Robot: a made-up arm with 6 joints. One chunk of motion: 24 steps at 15 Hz.
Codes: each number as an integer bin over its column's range. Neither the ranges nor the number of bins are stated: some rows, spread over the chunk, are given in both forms.
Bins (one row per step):
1: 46 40 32 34 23 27
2: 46 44 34 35 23 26
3: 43 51 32 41 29 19
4: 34 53 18 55 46 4
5: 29 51 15 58 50 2
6: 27 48 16 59 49 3
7: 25 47 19 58 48 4
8: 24 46 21 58 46 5
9: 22 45 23 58 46 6
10: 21 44 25 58 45 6
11: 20 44 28 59 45 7
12: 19 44 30 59 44 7
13: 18 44 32 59 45 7
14: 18 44 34 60 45 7
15: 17 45 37 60 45 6
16: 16 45 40 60 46 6
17: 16 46 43 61 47 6
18: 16 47 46 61 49 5
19: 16 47 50 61 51 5
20: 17 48 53 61 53 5
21: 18 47 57 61 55 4
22: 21 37 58 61 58 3
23: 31 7 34 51 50 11
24: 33 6 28 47 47 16
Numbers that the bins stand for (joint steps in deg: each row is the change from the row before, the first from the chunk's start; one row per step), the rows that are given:
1: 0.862 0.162 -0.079 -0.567 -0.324 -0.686
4: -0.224 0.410 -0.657 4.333 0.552 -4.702
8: -1.129 0.276 -0.533 5.033 0.552 -4.527
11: -1.490 0.238 -0.244 5.267 0.514 -4.178
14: -1.671 0.238 0.003 5.500 0.514 -4.178
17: -1.852 0.276 0.375 5.733 0.590 -4.352
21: -1.671 0.295 0.952 5.733 0.895 -4.702
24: -0.314 -0.486 -0.244 2.467 0.590 -2.606
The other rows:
2: 0.862 0.238 0.003 -0.333 -0.324 -0.860
3: 0.590 0.371 -0.079 1.067 -0.095 -2.083
5: -0.676 0.371 -0.781 5.033 0.705 -5.051
6: -0.857 0.314 -0.740 5.267 0.667 -4.876
7: -1.038 0.295 -0.616 5.033 0.629 -4.702
9: -1.310 0.257 -0.451 5.033 0.552 -4.352
10: -1.400 0.238 -0.368 5.033 0.514 -4.352
12: -1.581 0.238 -0.162 5.267 0.476 -4.178
13: -1.671 0.238 -0.079 5.267 0.514 -4.178
15: -1.762 0.257 0.127 5.500 0.514 -4.352
16: -1.852 0.257 0.251 5.500 0.552 -4.352
18: -1.852 0.295 0.498 5.733 0.667 -4.527
19: -1.852 0.295 0.663 5.733 0.743 -4.527
20: -1.762 0.314 0.787 5.733 0.819 -4.527
22: -1.400 0.105 0.994 5.733 1.010 -4.876
23: -0.495 -0.467 0.003 3.400 0.705 -3.479

